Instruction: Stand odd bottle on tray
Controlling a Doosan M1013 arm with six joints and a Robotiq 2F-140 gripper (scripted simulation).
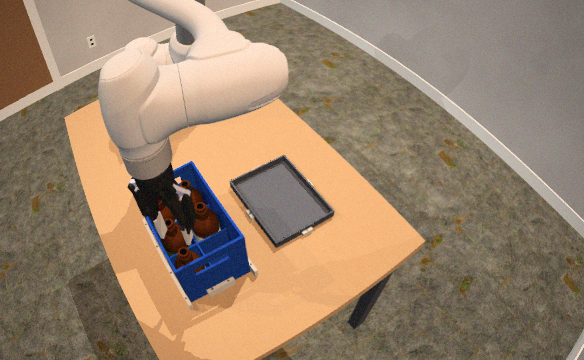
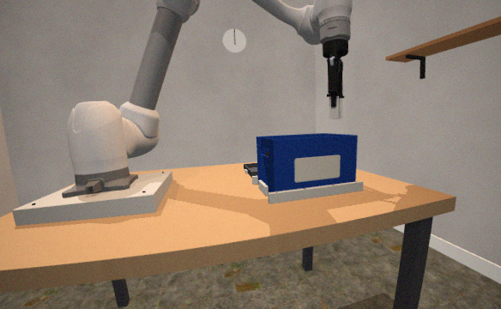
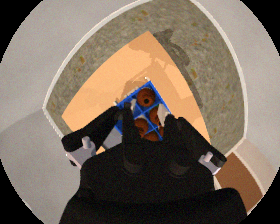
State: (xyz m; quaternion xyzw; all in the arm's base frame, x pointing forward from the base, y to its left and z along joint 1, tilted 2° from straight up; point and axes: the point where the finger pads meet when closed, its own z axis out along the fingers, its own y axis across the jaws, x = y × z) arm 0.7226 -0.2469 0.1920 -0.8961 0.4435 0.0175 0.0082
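The blue crate is 170 mm below my hand, 80 mm behind it and 60 mm to the left of it. The rest, counted from my hand: bottle 170 mm below, 90 mm behind, 10 mm to the left; dark tray 340 mm to the left, 250 mm below, 60 mm behind.
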